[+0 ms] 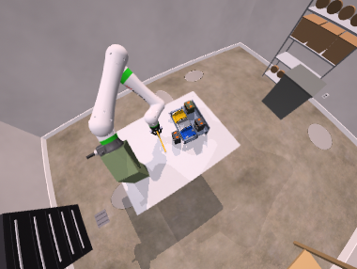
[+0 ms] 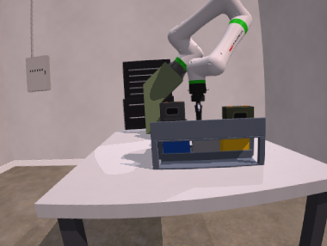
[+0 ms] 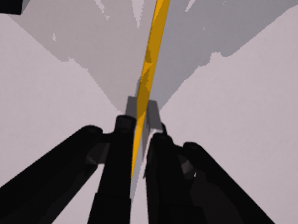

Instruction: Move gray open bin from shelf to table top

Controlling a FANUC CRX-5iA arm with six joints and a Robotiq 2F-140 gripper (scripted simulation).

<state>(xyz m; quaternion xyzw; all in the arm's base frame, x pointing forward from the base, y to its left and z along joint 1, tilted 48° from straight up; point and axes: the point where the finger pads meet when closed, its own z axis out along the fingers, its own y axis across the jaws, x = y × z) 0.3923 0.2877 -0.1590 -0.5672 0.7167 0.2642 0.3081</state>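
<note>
My gripper is now 300 mm short of the gray open bin and 50 mm to the left of it. Also, from my hand: dark box: 130 mm ahead, 140 mm to the right, 20 mm above; then thin yellow strip: 30 mm below; then blue bin: 280 mm ahead, 160 mm to the right.
</note>
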